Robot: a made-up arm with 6 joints.
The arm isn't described. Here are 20 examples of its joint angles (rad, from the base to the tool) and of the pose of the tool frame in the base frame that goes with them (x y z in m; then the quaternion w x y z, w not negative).
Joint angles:
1: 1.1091 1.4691 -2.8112 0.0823 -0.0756 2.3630
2: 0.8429 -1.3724 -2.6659 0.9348 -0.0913 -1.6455
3: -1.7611 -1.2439 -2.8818 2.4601 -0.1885 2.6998
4: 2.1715 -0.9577 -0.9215 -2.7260 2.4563 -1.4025
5: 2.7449 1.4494 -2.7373 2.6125 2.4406 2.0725
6: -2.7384 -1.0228 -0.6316 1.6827 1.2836 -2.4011
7: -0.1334 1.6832 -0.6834 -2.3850 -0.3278 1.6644
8: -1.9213 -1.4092 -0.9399 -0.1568 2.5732 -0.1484
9: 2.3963 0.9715 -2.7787 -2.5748 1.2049 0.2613
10: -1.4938 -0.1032 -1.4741 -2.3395 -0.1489 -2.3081
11: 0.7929 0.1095 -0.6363 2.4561 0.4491 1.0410
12: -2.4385 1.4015 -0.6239 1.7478 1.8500 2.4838
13: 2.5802 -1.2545 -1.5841 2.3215 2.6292 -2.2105
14: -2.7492 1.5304 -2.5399 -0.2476 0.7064 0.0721
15: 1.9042 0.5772 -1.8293 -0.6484 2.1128 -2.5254
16: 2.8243 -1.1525 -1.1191 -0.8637 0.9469 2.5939
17: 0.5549 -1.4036 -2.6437 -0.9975 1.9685 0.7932
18: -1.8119 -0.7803 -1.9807 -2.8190 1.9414 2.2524
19: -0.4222 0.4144 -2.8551 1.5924 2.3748 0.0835
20: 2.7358 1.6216 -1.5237 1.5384 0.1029 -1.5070
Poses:
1: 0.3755 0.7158 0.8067 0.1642 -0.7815 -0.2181 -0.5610
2: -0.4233 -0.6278 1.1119 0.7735 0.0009 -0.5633 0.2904
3: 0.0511 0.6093 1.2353 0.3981 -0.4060 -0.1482 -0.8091
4: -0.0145 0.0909 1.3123 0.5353 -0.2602 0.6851 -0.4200
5: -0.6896 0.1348 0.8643 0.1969 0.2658 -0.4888 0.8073
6: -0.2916 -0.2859 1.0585 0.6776 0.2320 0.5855 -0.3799
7: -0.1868 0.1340 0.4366 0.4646 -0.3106 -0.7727 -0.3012
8: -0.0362 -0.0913 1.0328 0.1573 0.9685 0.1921 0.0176
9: -0.5191 0.5295 1.1347 0.8467 -0.4354 0.0455 0.3024
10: 0.1687 -0.5725 1.0228 0.7209 0.5332 -0.3817 0.2245
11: 0.3163 0.2713 0.5131 0.1821 -0.9726 0.1437 -0.0181
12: 0.1568 -0.1527 0.3098 0.8799 0.3722 0.2935 -0.0324
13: 0.1653 -0.3195 1.2826 0.2315 -0.0329 0.9702 -0.0635
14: -0.7108 -0.3308 0.4380 0.2648 0.9163 -0.1224 -0.2743
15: -0.0691 0.5749 0.7299 0.5807 0.7413 0.0323 0.3350
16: -0.1976 0.0790 1.3556 0.4298 -0.3960 -0.5719 -0.5757
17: -0.4205 -0.4501 1.1866 0.5662 0.5420 -0.0641 0.6177
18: 0.0090 0.1854 1.5366 0.3009 -0.5834 -0.4219 -0.6254
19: 0.3955 0.0341 1.3124 0.0345 -0.0750 -0.7241 -0.6848
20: -0.1980 0.1433 0.1177 0.2144 0.7615 -0.5932 -0.1493
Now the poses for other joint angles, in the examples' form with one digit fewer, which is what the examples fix.
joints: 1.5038 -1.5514 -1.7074 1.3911 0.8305 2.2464
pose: -0.058 -0.404 1.429 0.849 -0.238 -0.393 -0.261
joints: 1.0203 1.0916 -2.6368 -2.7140 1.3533 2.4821
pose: 0.458 0.674 0.994 0.808 -0.038 -0.012 0.587
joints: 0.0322 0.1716 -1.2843 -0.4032 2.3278 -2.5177
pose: 0.421 -0.094 0.727 0.629 0.407 -0.488 -0.447
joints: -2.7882 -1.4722 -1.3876 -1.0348 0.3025 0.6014
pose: 0.198 -0.024 1.436 0.379 0.057 0.092 -0.919
